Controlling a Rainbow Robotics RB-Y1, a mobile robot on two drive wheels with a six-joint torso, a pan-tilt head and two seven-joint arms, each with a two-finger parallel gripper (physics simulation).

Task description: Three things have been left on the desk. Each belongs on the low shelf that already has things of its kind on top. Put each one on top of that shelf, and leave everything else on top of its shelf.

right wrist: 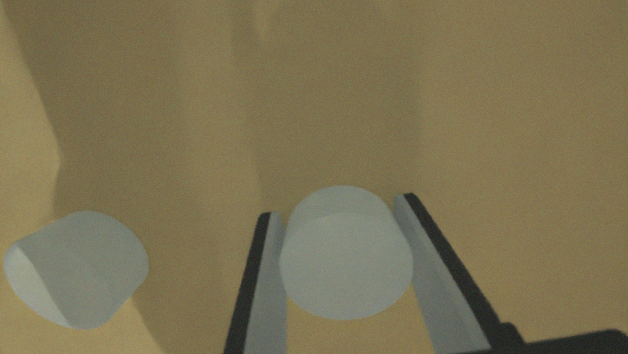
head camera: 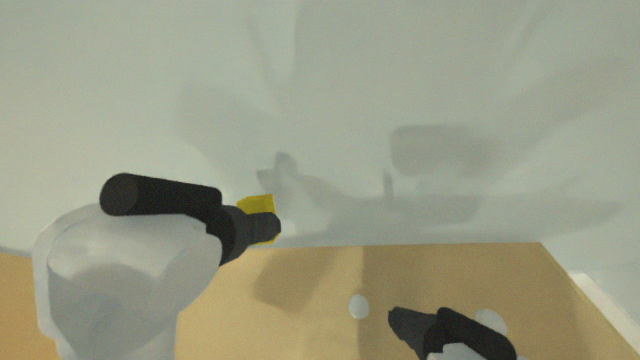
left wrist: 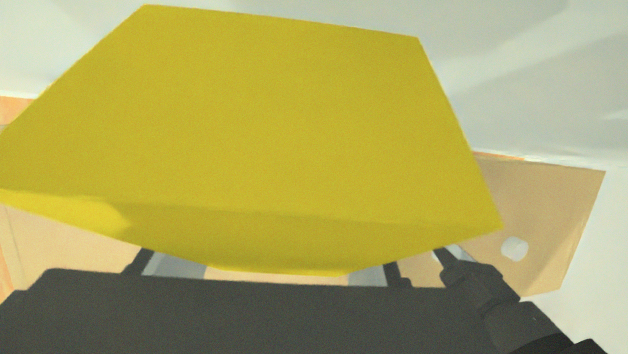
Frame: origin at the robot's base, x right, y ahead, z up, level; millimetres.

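Seen in the pictures: left gripper, between the fingertips: [head camera: 264, 224]; right gripper, between the fingertips: [right wrist: 337, 218] [head camera: 405, 315].
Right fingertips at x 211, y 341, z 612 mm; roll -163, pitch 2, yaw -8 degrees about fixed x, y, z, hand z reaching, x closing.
Offsets run from my right fingertips to a thing's top centre. Level surfaces: height alone.
My left gripper [head camera: 272, 227] [left wrist: 270, 250] is shut on a yellow block @[dx -370, dy +142, dz +280 mm] [head camera: 257, 204] [left wrist: 250, 125], near the back left edge of a wooden shelf top @[dz -2 mm] [head camera: 320, 335] [left wrist: 540, 200] [right wrist: 500, 100]; its fingertips are hidden behind the block in the left wrist view. My right gripper [head camera: 392, 318] [left wrist: 444, 245] [right wrist: 337, 218] is shut on a pale grey-white cylinder @[dx -1, dy -10, dz +23 mm] [right wrist: 345, 270], over the wooden top. The cylinder is hidden behind the gripper in the head view. Another white cylinder @[dx -122, dy +10, dz +22 mm] [head camera: 358, 306] stands to the left of the right gripper. A further white cylinder @[dx +203, dy +4, dz +22 mm] [head camera: 491, 321] [left wrist: 515, 248] stands beyond it to the right.
A pale wall [head camera: 350, 75] [left wrist: 550, 100] rises behind the wooden top. In the right wrist view, a pale cylinder [right wrist: 75, 270] stands left of the fingers. Orange floor [head camera: 15, 295] shows at the lower left. A white skirting strip [head camera: 600, 302] runs along the right.
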